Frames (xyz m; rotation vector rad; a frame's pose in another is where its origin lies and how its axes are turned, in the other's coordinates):
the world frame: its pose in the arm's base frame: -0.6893 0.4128 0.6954 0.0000 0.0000 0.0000
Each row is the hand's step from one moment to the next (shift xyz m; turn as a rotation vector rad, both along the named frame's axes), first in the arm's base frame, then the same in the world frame.
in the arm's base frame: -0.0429 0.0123 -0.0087 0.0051 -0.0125 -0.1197
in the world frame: -0.0429 0.0123 -0.0087 0.0051 -0.0125 -0.1197
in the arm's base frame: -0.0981 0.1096 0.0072 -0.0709 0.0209 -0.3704
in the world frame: -0.0981 0.1096 0.0072 -0.0709 0.0209 -0.3704
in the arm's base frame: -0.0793 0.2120 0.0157 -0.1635 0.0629 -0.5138
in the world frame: -0.0793 0.2120 0.0157 -0.1635 0.0629 -0.5138
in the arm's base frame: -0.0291 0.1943 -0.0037 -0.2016 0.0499 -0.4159
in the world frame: -0.0291 0.1943 -0.0037 -0.2016 0.0499 -0.4159
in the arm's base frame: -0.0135 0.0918 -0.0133 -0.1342 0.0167 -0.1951
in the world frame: -0.0135 0.0918 -0.0133 -0.1342 0.0167 -0.1951
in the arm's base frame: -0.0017 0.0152 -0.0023 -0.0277 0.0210 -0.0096
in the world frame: -0.0017 0.0152 -0.0023 -0.0277 0.0210 -0.0096
